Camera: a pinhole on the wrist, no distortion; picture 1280 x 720 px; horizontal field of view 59.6 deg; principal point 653.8 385.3 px. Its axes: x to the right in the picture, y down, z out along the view. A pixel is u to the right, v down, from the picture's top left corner.
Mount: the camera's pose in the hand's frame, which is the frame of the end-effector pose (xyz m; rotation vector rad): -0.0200 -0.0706 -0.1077 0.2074 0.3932 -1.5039
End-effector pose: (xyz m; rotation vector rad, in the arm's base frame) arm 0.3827 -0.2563 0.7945 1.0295 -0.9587 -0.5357
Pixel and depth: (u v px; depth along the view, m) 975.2 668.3 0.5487
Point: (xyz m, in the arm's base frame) 0.2208 -0.7353 0.5627
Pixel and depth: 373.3 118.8 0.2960
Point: 0.1885 -0.3606 0.7047
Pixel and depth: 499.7 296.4 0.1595
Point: 0.3398 -0.3182 0.6993
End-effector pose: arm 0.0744 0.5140 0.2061 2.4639 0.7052 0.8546
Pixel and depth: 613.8 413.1 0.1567
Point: 0.0624 0.6028 0.1129
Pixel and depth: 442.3 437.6 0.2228
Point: 0.1238 0.5864 0.0715
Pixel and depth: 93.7 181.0 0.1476
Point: 0.0742 0.5283 0.1189
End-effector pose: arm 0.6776 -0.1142 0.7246 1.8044 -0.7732 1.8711
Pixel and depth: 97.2 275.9 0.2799
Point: 0.8649 -0.2113 0.7141
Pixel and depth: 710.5 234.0 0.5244
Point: 1.1528 -0.1329 0.7289
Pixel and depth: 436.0 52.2 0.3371
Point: 0.9550 -0.1567 0.6597
